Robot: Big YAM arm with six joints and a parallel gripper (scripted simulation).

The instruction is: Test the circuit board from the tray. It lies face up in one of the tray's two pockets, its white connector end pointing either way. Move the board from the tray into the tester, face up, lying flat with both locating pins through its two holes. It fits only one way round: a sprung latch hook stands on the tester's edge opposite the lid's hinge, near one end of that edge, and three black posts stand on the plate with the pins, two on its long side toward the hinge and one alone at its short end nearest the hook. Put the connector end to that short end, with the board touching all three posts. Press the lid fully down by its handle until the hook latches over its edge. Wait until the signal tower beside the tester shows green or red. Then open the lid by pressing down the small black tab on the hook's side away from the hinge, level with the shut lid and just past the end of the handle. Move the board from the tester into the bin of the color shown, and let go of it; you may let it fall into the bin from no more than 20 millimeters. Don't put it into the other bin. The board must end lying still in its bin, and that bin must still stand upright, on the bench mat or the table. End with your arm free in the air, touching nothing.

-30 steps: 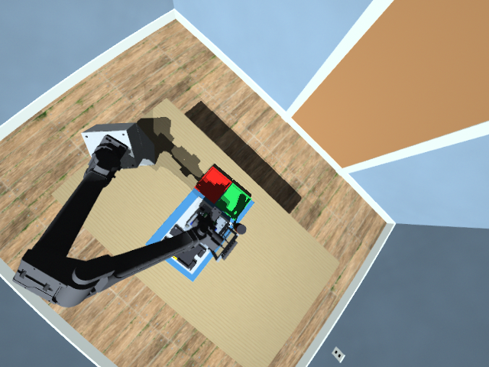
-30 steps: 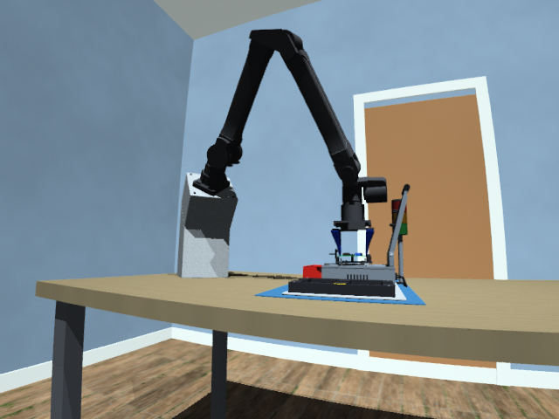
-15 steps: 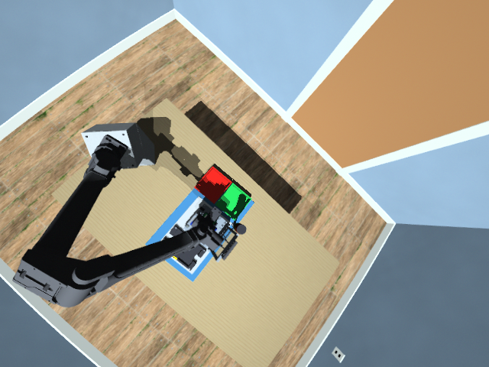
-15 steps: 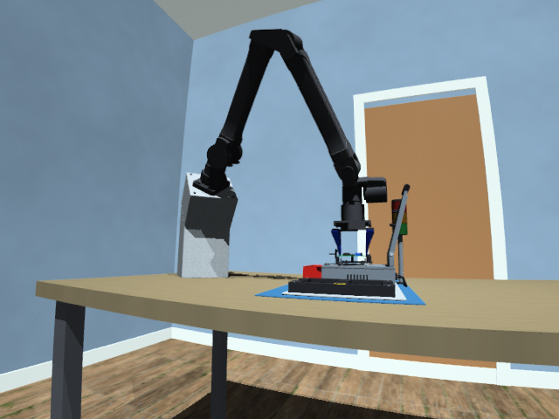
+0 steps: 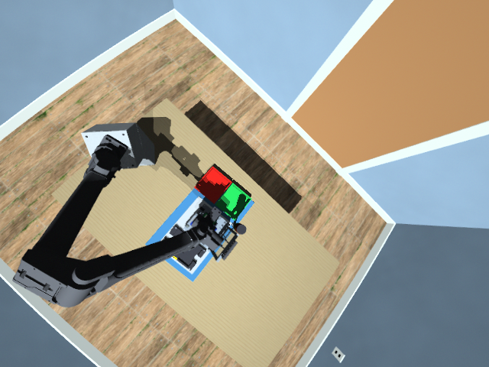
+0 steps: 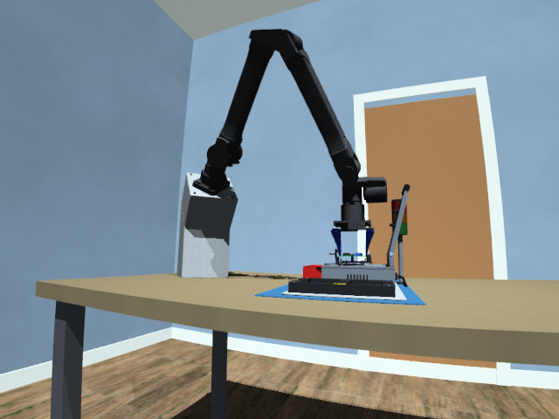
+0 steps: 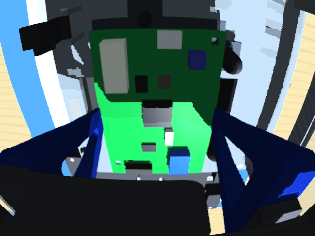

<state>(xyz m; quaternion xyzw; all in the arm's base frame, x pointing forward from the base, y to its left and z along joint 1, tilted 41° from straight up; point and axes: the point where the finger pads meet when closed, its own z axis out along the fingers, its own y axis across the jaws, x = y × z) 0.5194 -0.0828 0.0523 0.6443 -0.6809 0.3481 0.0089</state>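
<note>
My gripper is now right at the green circuit board. The rest, counted from my hand: black latch hook: 70 mm to the left, 50 mm behind; then tester plate: 20 mm below, 10 mm to the left, 10 mm ahead; then tester lid: 120 mm ahead, 90 mm above, 20 mm to the right.
</note>
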